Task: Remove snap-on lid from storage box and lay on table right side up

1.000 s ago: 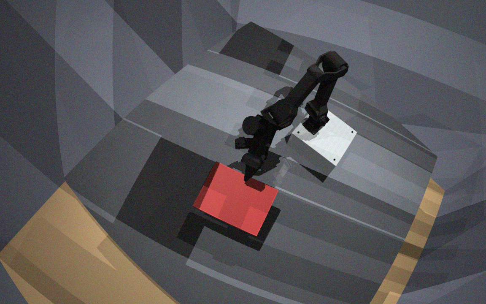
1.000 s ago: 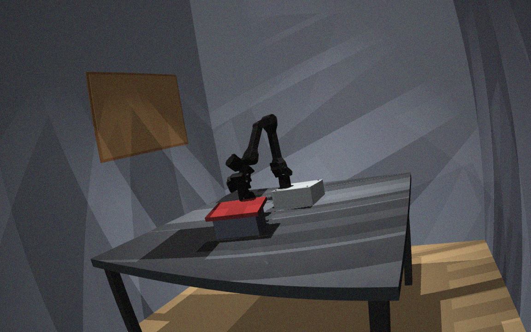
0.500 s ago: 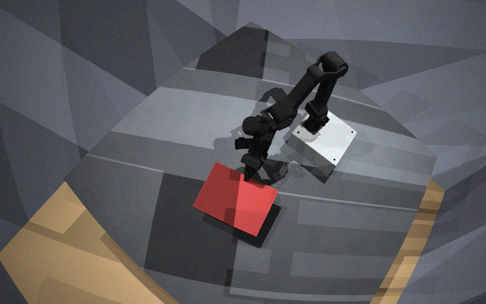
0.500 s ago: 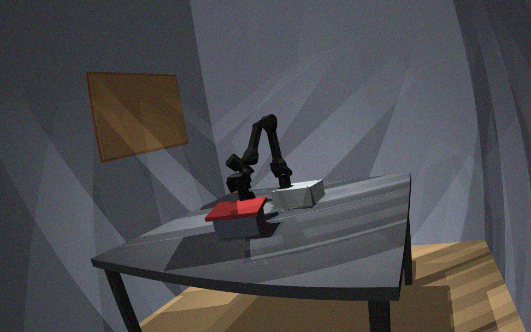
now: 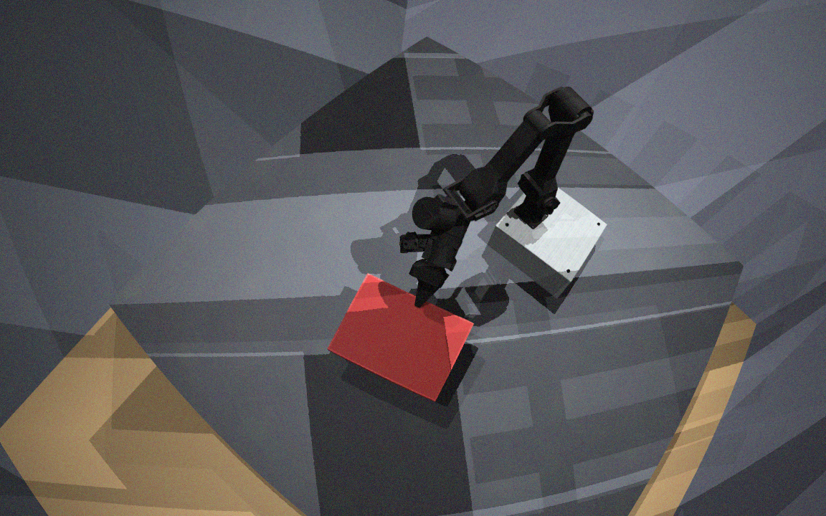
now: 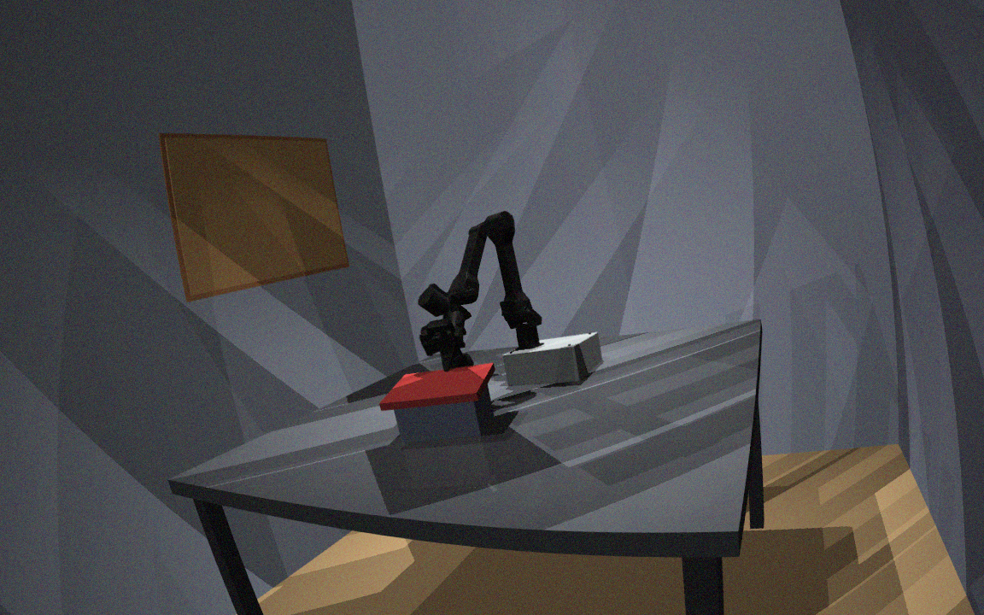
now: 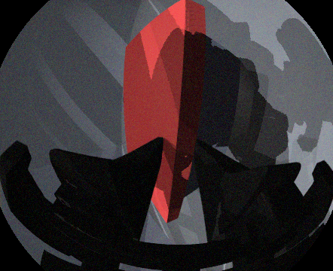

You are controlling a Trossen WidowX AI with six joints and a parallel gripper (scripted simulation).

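Now: the red lid 7 cm ahead of my gripper tip and 3 cm to the left of it. The rest, counted from my gripper tip: storage box (7 cm ahead, 2 cm to the left, 6 cm below).
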